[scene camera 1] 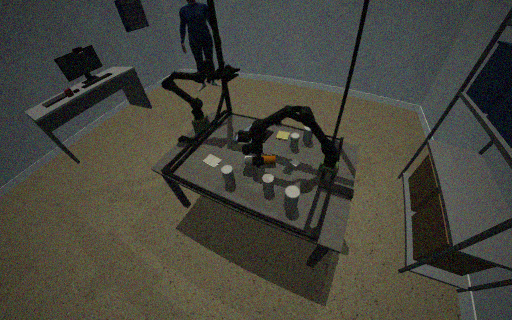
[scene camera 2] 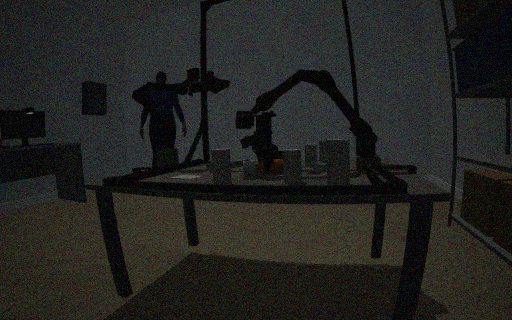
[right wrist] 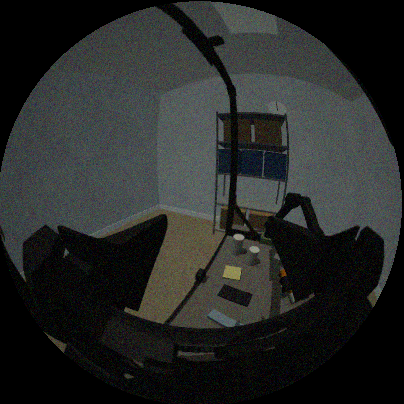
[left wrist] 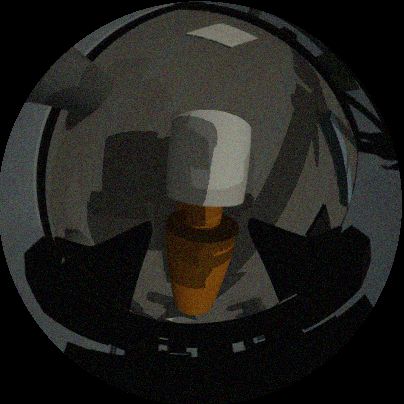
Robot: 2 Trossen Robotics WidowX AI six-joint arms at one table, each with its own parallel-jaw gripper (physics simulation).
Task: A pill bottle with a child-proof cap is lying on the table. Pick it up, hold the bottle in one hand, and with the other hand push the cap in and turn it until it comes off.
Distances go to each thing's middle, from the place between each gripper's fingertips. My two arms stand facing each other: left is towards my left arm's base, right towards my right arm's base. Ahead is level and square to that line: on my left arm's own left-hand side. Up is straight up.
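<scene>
With respect to the bluish bar (left wrist: 327,121), my left hand is 200 mm past it and 220 mm to the left of it.
The bluish bar is 50 mm to the left of my right hand, 100 mm ahead of it and 410 mm below it.
</scene>
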